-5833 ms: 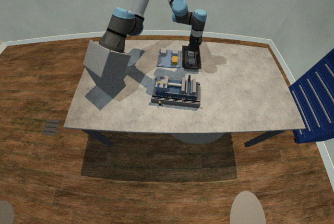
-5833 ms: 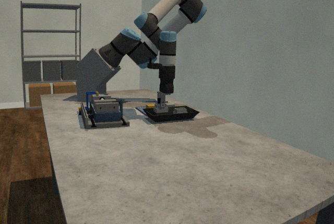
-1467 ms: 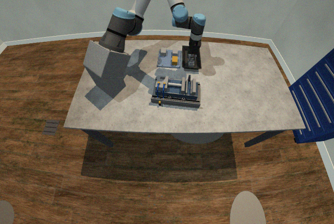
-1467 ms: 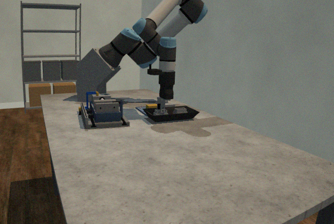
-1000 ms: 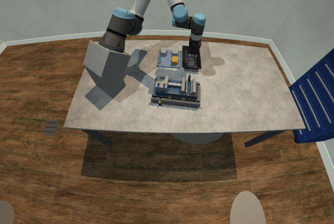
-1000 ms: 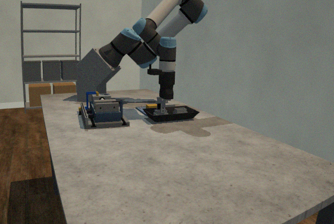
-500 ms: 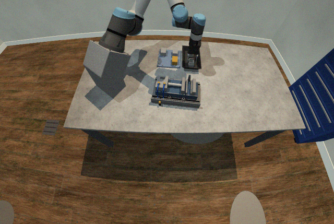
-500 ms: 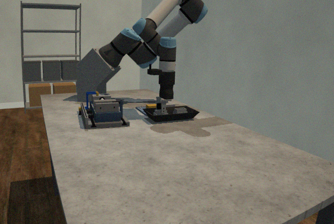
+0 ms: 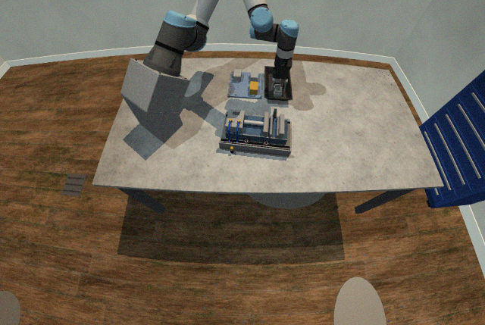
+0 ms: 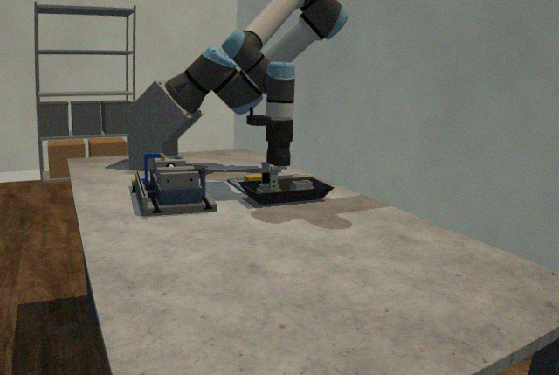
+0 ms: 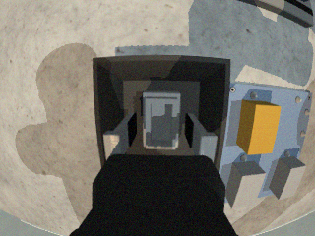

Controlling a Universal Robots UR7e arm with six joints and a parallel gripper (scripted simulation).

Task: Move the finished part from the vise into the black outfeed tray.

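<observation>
My hand is 12 cm past the yellow block and 3 cm above it. Also, from my hand: blue fixture plate 17 cm behind, 5 cm below, 4 cm to the left; vise 26 cm to the right, 8 cm behind, 2 cm below.
</observation>
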